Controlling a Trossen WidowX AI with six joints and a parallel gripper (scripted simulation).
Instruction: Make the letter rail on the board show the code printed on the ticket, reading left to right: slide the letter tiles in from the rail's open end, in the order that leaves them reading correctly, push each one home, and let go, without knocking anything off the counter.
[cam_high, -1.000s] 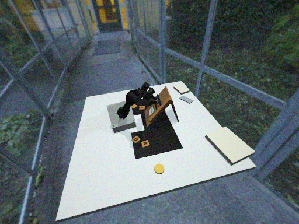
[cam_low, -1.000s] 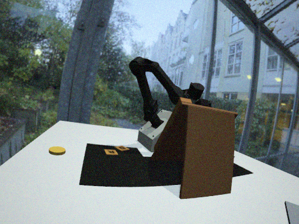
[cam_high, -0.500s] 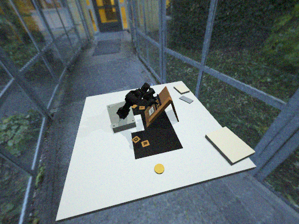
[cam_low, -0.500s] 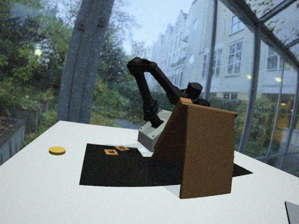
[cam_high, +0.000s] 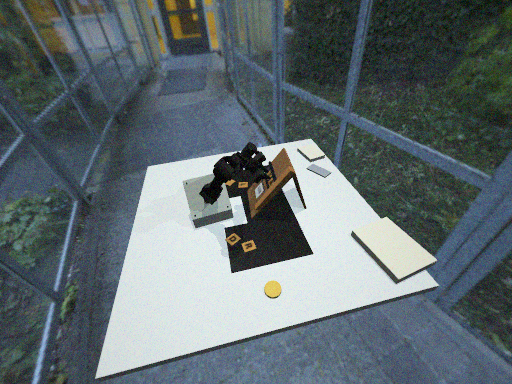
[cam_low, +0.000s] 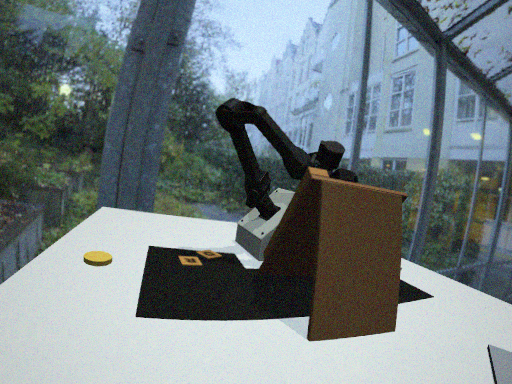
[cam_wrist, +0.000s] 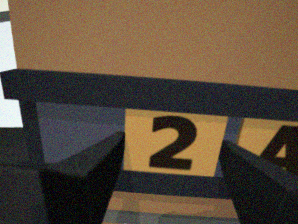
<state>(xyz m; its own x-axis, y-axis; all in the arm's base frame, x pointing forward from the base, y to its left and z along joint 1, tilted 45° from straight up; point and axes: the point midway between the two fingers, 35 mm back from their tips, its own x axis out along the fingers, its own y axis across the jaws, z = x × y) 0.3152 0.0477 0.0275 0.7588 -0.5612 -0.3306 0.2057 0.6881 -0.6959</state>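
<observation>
My gripper tip is now right at the orange tile marked 2. Also, from my gripper tip: orange tile marked l 12 cm behind, 18 cm to the left, 17 cm below; black mat 14 cm behind, 3 cm to the right, 17 cm below; white ticket 6 cm behind, 8 cm below.
</observation>
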